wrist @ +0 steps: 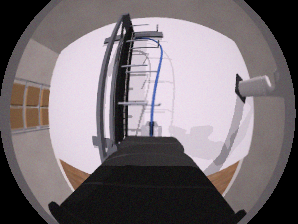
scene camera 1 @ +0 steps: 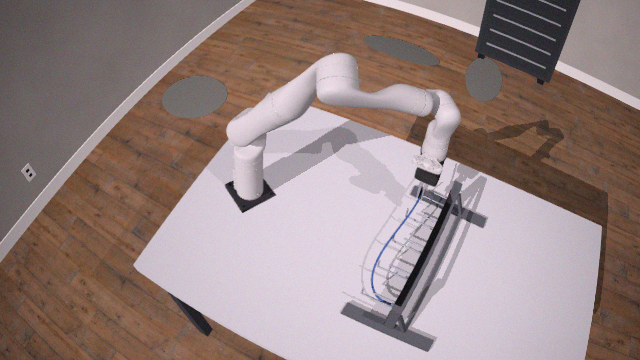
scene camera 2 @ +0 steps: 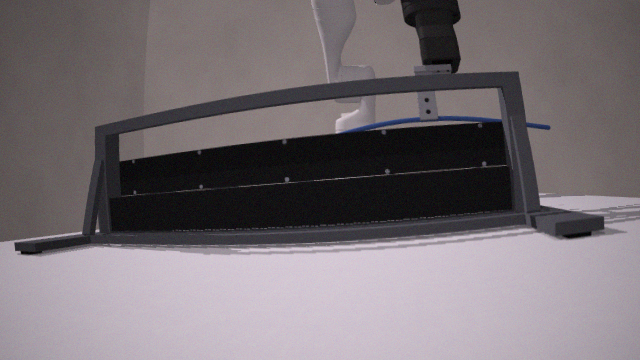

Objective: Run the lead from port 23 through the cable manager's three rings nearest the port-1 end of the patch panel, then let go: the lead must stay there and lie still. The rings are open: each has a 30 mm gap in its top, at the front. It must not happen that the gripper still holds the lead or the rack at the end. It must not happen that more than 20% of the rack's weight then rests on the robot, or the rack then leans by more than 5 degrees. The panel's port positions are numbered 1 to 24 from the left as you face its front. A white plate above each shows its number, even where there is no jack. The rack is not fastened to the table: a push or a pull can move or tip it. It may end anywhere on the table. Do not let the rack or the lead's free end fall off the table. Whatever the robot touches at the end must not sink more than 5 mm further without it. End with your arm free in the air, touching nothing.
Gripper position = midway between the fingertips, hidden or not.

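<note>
You'd see my gripper (scene camera 2: 429, 120) here, and it's there in the wrist view (wrist: 151, 126) too. There's also a rack (scene camera 2: 386, 152), and the wrist view has that rack (wrist: 118, 114) as well.
</note>
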